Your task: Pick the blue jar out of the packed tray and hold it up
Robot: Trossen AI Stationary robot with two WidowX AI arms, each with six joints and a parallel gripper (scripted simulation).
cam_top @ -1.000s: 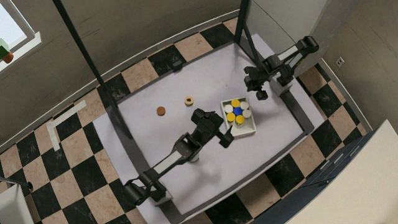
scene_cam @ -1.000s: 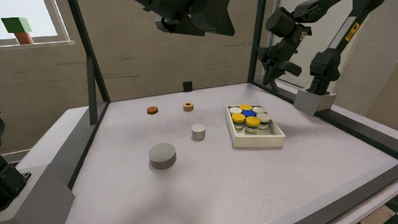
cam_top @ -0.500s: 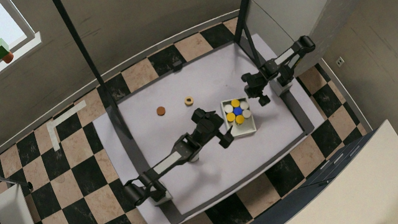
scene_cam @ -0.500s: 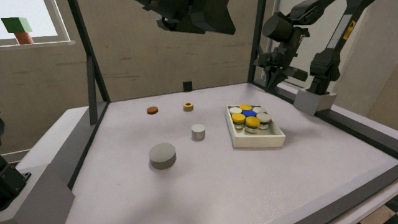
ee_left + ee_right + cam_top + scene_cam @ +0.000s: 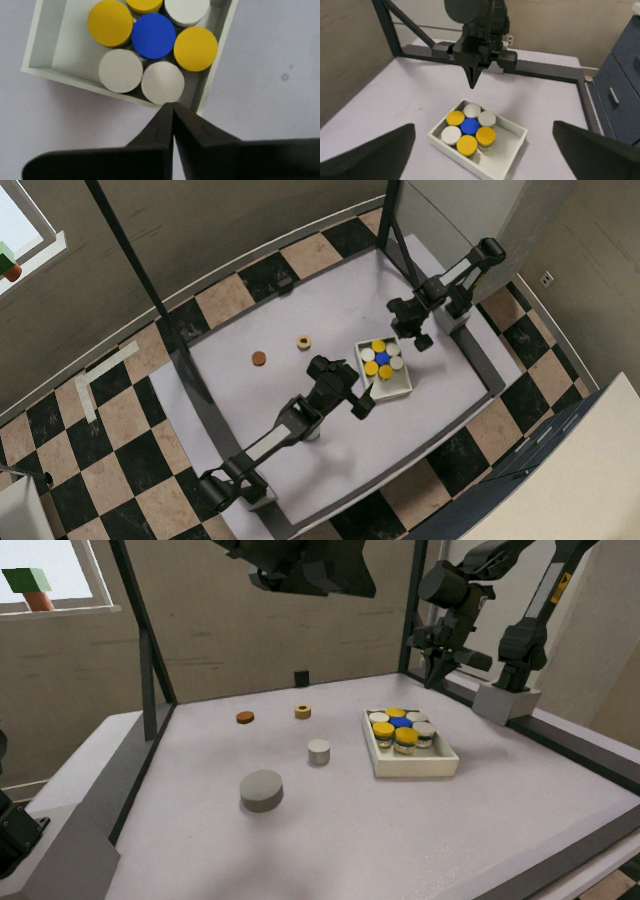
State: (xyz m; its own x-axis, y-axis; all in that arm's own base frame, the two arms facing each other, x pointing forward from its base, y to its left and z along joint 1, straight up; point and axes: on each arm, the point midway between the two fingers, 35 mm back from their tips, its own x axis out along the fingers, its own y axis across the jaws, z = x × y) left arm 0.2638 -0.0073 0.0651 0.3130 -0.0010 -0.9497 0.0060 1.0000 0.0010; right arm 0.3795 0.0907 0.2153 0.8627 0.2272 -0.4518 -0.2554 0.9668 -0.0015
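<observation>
Now: the blue jar 7 cm to the right of my left hand and 12 cm below it. Also, from my left hand: wide grey disc (1 cm ahead, 40 cm to the right, 13 cm below); then tan ring (23 cm behind, 22 cm to the right, 14 cm below); then brown disc (29 cm behind, 36 cm to the right, 14 cm below).
</observation>
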